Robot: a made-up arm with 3 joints.
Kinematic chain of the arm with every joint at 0, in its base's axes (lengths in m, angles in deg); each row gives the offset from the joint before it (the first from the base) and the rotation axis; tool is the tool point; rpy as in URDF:
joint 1: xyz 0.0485 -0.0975 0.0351 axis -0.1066 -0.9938 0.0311
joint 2: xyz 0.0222 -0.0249 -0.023 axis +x
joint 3: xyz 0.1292 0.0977 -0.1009 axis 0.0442 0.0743 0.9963
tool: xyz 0.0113 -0.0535 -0.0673 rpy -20 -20.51 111.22
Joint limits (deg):
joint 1: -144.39..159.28
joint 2: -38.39..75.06
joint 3: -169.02..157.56
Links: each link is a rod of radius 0.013 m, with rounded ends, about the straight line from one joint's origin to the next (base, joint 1, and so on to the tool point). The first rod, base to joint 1, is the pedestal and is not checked.
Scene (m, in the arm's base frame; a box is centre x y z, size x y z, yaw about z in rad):
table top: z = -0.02
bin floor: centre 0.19 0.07 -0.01 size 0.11 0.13 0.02 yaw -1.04
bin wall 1: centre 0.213 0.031 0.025 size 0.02 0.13 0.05 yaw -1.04
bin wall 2: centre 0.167 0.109 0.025 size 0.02 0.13 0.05 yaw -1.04
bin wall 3: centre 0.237 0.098 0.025 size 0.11 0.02 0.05 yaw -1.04
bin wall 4: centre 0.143 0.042 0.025 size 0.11 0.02 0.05 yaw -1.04
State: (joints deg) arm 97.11 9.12 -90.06
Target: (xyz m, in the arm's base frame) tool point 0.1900 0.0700 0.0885
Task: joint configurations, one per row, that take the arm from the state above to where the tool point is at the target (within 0.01 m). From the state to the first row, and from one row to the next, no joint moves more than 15 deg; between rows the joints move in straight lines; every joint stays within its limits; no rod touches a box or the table.
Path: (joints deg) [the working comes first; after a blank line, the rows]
Joints at the target: 75.33 30.49 -140.68
Straight joint move there: clear.

1: 91.67 14.46 -102.72
2: 86.22 19.81 -115.37
3: 80.78 25.15 -128.03
4: 75.33 30.49 -140.68

